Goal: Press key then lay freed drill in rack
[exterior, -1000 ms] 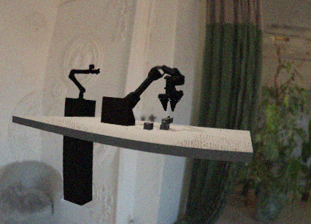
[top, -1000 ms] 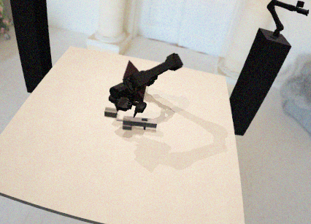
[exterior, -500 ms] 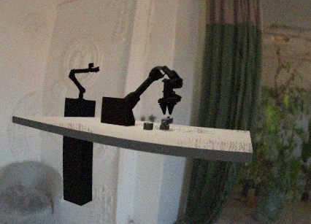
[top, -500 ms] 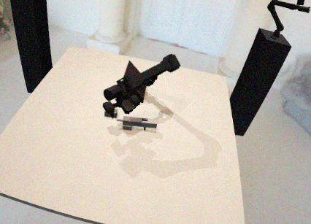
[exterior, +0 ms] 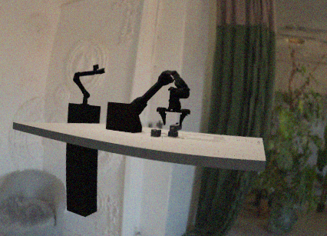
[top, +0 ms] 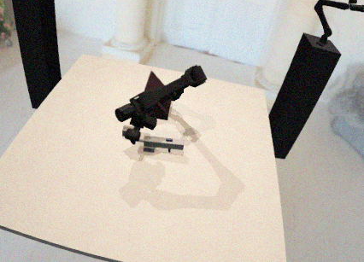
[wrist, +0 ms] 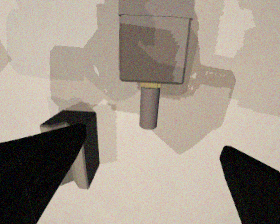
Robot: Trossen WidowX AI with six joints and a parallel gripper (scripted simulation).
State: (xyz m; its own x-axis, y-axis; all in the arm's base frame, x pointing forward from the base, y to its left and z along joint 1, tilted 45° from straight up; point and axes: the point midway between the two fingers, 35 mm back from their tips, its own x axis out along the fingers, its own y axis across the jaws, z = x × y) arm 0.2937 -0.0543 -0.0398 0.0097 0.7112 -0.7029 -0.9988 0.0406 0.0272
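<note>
Right now my gripper tip is 1 cm past the drill, 6 cm to the right of it and 2 cm above it. Also, from my gripper tip: dark key 1 cm behind, 15 cm to the left, 2 cm below; then grey rack 8 cm behind, 5 cm to the right, 5 cm below; then grey housing block 1 cm behind, 12 cm to the left, 2 cm below.
</note>
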